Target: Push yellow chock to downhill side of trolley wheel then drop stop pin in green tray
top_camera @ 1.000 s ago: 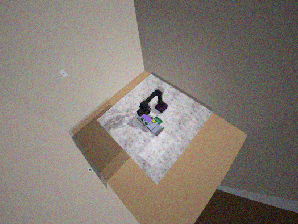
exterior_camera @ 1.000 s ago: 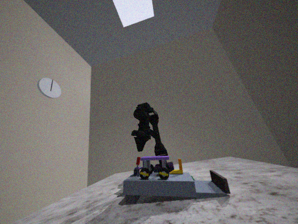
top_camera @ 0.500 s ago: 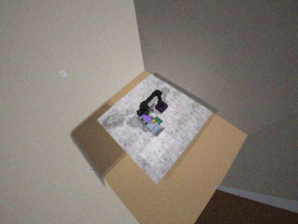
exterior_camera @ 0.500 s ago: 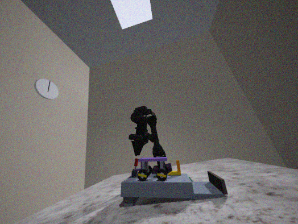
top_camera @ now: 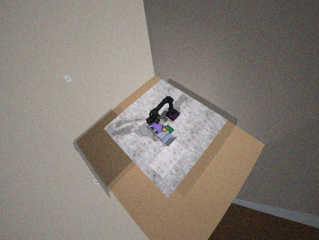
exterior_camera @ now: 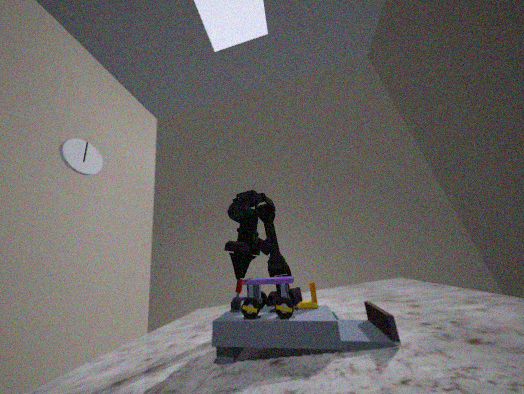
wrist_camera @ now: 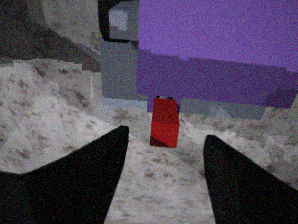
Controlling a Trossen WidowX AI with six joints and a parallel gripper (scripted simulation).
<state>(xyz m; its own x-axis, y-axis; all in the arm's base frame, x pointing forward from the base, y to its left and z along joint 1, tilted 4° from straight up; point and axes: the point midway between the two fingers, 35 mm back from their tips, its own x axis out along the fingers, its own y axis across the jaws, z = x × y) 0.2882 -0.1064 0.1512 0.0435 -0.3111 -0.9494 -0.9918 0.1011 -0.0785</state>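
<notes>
Right now the red-headed stop pin is 10 mm to the right of my gripper tip and 40 mm below it. Also, from my gripper tip: purple trolley (30 mm ahead, 80 mm to the left, 60 mm below); yellow chock (10 mm behind, 180 mm to the left, 90 mm below); grey ramp (30 mm ahead, 90 mm to the left, 120 mm below).
</notes>
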